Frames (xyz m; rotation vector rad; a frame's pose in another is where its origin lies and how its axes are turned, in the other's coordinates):
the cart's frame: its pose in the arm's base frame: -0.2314 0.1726 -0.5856 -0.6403 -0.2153 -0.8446
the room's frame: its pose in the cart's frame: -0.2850 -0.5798 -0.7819 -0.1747 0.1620 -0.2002
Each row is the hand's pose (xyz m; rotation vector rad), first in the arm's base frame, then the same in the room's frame.
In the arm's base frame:
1: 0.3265 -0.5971 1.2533 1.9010 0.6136 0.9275
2: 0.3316 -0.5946 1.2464 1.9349 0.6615 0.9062
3: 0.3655 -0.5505 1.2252 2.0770 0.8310 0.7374
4: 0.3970 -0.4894 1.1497 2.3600 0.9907 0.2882
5: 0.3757 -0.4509 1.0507 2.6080 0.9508 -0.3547
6: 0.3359 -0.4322 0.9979 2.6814 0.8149 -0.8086
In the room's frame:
1: 1.6264 -0.1736 2.0703 -1.8912 -1.4205 -1.7478
2: 1.6241 -0.1653 2.0678 -1.8575 -1.4756 -1.7055
3: 1.5966 -0.1157 2.0860 -1.7740 -1.7215 -1.4895
4: 1.5334 -0.0370 2.0706 -1.7326 -2.0741 -0.9475
5: 1.4546 0.0039 2.0087 -1.7714 -2.2970 -0.2222
6: 1.4007 0.0016 1.9660 -1.8139 -2.3470 0.2750

